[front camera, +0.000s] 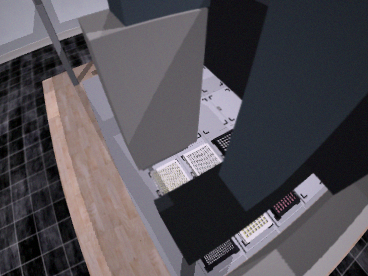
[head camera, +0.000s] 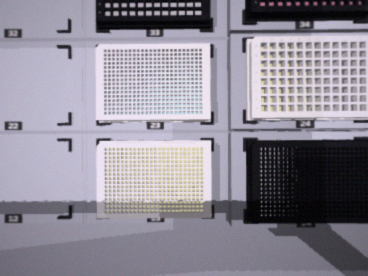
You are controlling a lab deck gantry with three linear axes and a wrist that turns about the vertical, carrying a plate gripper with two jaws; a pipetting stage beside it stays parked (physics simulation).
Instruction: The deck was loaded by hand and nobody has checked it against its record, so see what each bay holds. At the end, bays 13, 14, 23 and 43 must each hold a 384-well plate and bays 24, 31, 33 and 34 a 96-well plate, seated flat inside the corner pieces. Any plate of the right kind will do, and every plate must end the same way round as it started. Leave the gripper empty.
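Frame: origin at the robot's base, x ahead, y left, z up, level; millimetres.
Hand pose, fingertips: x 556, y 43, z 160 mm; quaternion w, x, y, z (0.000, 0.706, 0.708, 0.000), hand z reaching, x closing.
Note:
After its pixels a point has its place.
In the head view, bay 13 holds a white 384-well plate with yellow wells (head camera: 154,177) @(x 393, y 46, z 14 mm) (front camera: 171,177) @(x 374, y 45, z 14 mm). Bay 23 holds a white 384-well plate with teal wells (head camera: 154,82) @(x 393, y 149, z 14 mm) (front camera: 202,159) @(x 371, y 149, z 12 mm). Bay 14 holds a black 384-well plate (head camera: 310,182) @(x 553, y 43, z 28 mm) (front camera: 218,254) @(x 602, y 38, z 27 mm), partly in shadow. Bay 24 holds a white 96-well plate (head camera: 309,77) @(x 552, y 149, z 28 mm) (front camera: 255,228) @(x 603, y 148, z 25 mm). Bay 33 holds a black 96-well plate (head camera: 154,12) @(x 393, y 228, z 10 mm) (front camera: 225,143) @(x 362, y 239, z 13 mm), partly shown. Bay 34 holds a black plate with pink wells (head camera: 310,11) @(x 554, y 216, z 28 mm) (front camera: 286,204) @(x 604, y 256, z 27 mm). The black gripper body (front camera: 195,220) @(x 559, y -15, z 355 mm) hides its jaws. Bays 31 and 43 cannot be read.
Bays 22 and 32 show beside the white plates, with black corner pieces (head camera: 66,120) @(x 289, y 110, z 0 mm). A blue-grey column (front camera: 280,95) @(x 554, y 23, z 469 mm) and a large grey block (front camera: 150,85) @(x 453, y 3, z 408 mm) cover much of the deck in the front view. A wooden table edge (front camera: 95,185) @(x 278, y -155, z -10 mm) runs along the left.

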